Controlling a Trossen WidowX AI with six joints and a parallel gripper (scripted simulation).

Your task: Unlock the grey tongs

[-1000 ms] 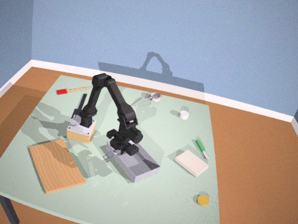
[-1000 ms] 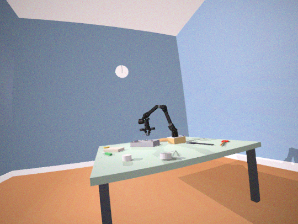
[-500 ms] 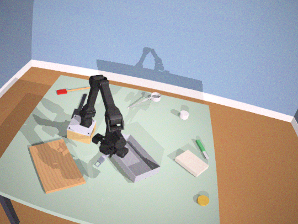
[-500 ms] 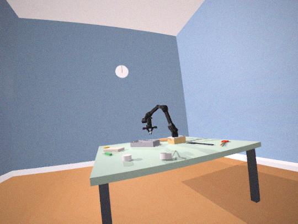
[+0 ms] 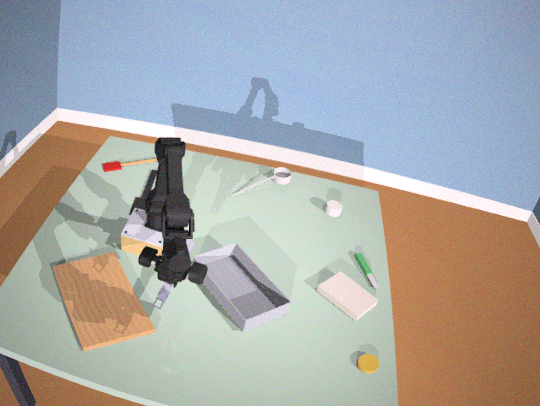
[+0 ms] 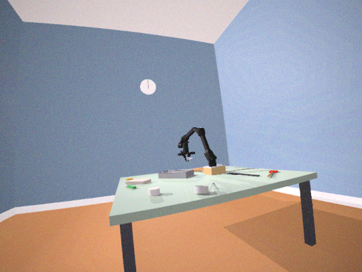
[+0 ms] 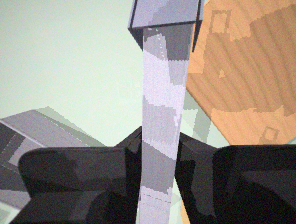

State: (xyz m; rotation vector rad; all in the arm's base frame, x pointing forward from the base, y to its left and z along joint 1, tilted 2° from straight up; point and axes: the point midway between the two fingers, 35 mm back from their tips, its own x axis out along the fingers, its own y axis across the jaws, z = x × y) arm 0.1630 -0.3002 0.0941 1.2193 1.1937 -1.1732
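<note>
My gripper tip is now 230 mm past the wooden board, 120 mm above it and 50 mm to the left of it. Round my gripper tip: yellow disc 620 mm ahead, 110 mm below; cream block 520 mm ahead, 280 mm to the left, 110 mm below; grey roasting tin 180 mm to the left, 170 mm ahead, 100 mm below.
</note>
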